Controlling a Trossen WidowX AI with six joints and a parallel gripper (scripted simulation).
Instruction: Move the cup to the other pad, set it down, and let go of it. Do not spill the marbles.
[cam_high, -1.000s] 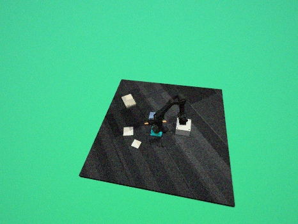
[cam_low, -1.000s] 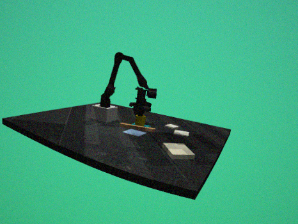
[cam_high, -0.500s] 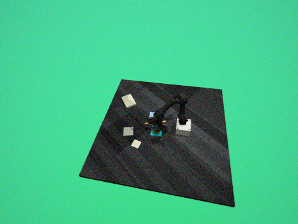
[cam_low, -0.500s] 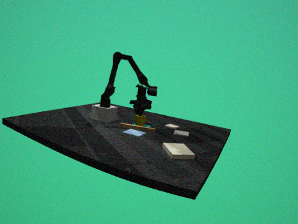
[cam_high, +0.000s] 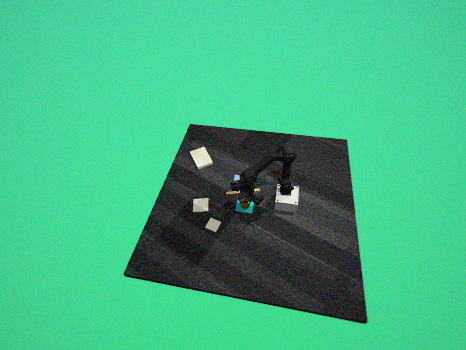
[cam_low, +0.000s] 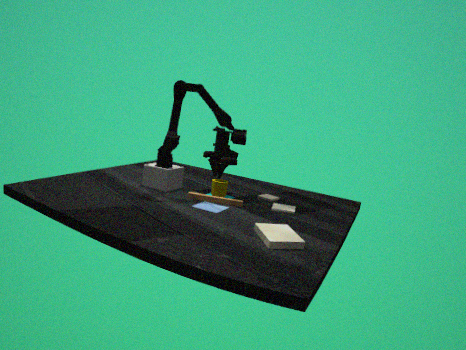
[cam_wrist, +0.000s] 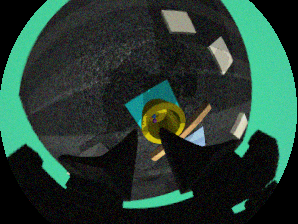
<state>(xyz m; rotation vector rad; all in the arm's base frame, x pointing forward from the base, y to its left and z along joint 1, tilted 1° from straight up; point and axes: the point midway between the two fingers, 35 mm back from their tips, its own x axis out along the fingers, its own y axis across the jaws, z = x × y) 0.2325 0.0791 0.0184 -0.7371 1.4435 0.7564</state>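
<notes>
Now: gripper tip 5 cm above the yellow cup, 2 cm short of it and 1 cm to the left of it. Also, from my gripper tip: pale blue pad (21 cm to the right, 9 cm below, 6 cm ahead); thin wooden bar (11 cm to the right, 8 cm below, 4 cm ahead); teal pad (9 cm below, 2 cm to the right, 2 cm ahead).
</notes>
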